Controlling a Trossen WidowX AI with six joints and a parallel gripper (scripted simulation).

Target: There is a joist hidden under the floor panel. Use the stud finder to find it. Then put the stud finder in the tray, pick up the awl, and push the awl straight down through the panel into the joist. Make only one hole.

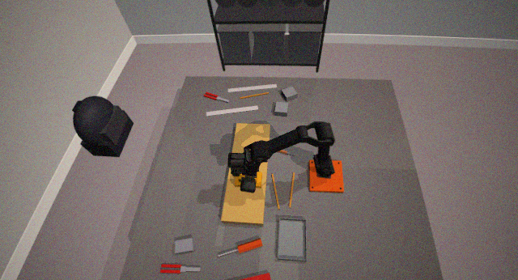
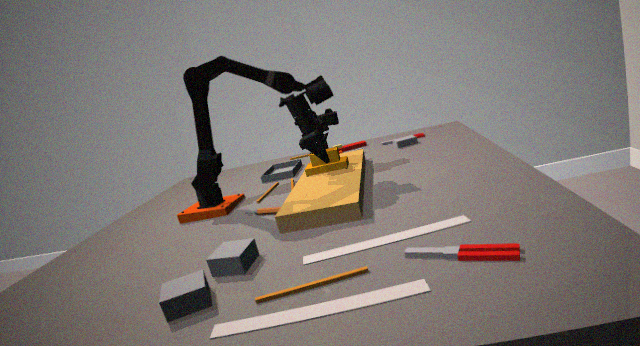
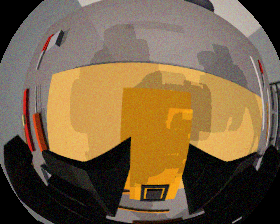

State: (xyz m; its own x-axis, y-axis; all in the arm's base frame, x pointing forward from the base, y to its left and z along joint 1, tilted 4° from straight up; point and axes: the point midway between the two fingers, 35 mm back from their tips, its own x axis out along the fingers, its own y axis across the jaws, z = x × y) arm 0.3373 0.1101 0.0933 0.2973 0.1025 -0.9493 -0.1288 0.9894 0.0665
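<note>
Now: the indicator window 40 mm behind my gripper tip and 30 mm above it. The rest, counted from my gripper tip: grey tray: 240 mm behind, 210 mm to the left, 50 mm below; awl: 200 mm to the right, 150 mm behind, 60 mm below; stud finder: 20 mm behind, 20 mm above.
</note>
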